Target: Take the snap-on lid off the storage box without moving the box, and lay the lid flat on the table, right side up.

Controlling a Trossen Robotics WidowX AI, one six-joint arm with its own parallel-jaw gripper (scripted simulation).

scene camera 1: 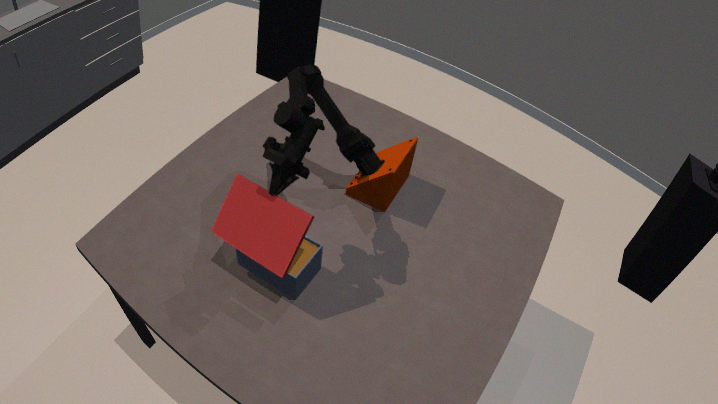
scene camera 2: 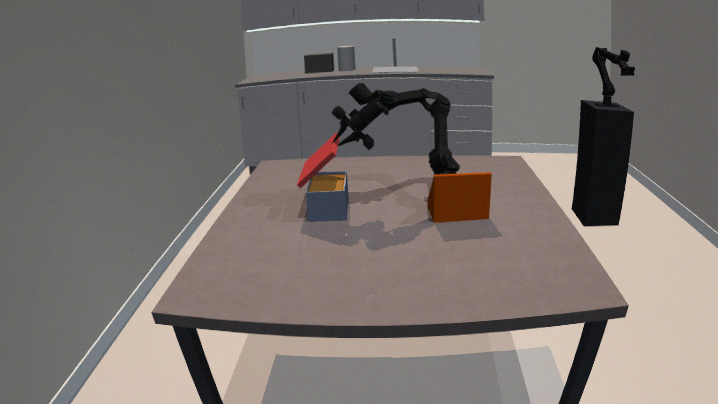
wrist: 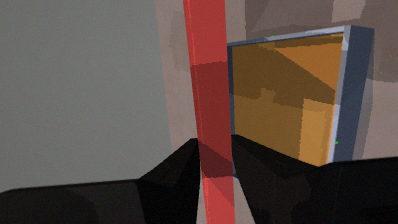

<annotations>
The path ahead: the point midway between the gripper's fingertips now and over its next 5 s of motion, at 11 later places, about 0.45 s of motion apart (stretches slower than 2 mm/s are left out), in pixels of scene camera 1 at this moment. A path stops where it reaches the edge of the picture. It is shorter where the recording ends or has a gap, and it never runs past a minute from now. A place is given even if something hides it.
My gripper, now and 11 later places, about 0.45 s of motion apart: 272, 195; 265, 190; 258, 185; 251, 180; 244, 176; 237, 171; 231, 165; 225, 161; 219, 156; 215, 154; 216, 157; 216, 160
</annotations>
